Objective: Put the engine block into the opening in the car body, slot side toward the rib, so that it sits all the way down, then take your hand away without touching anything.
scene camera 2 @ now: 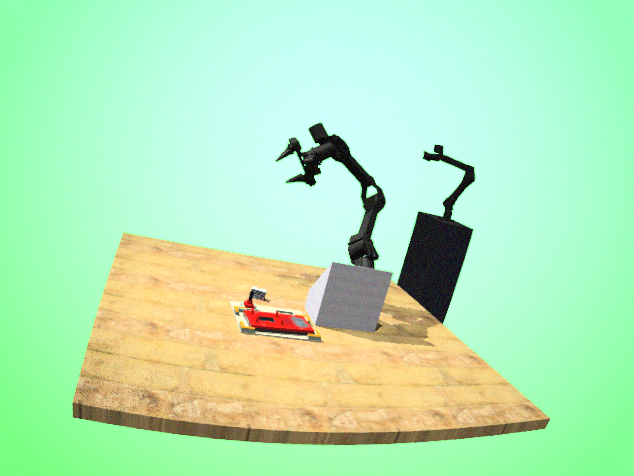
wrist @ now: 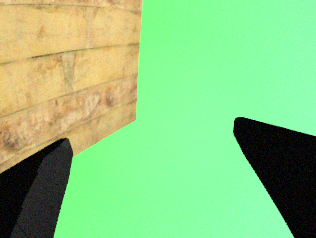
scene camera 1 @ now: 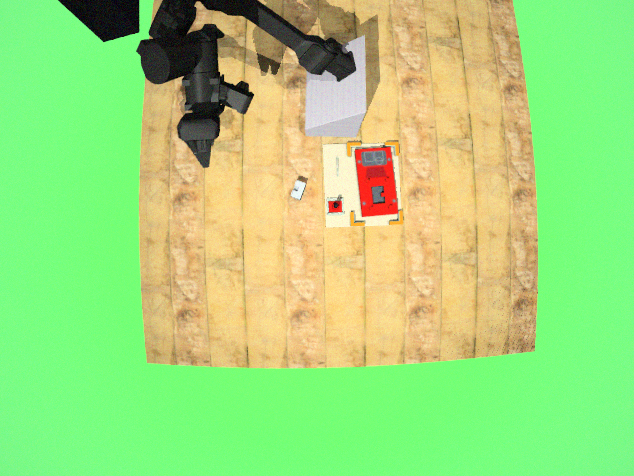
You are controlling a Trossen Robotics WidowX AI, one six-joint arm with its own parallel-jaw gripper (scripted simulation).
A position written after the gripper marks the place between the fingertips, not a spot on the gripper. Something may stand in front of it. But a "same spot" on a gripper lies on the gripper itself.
Scene:
The gripper shows in scene camera 2, in the wrist view (154, 135) and in scene camera 1. A red car body shows in scene camera 2 and in scene camera 1; in the wrist view it is out of frame. The same spot on the gripper: (scene camera 2: 289, 150) is (scene camera 1: 212, 140). One and the same spot on the red car body: (scene camera 2: 270, 322) is (scene camera 1: 385, 191).

